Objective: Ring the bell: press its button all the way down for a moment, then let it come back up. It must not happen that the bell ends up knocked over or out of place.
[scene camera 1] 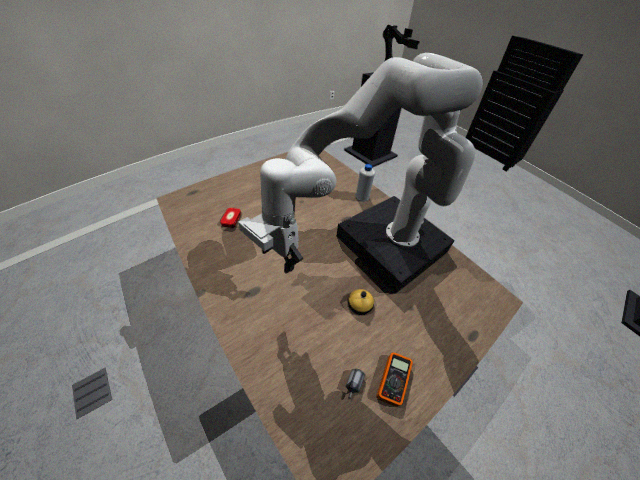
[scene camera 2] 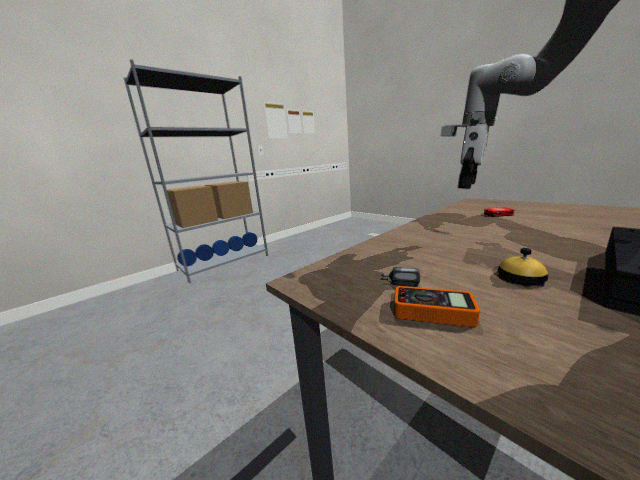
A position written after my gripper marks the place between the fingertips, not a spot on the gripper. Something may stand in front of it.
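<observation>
Scene camera 2 shows my gripper (scene camera 2: 466, 186) and a bell (scene camera 2: 516, 269). In the other view, my gripper (scene camera 1: 277, 260) is visible too.
</observation>
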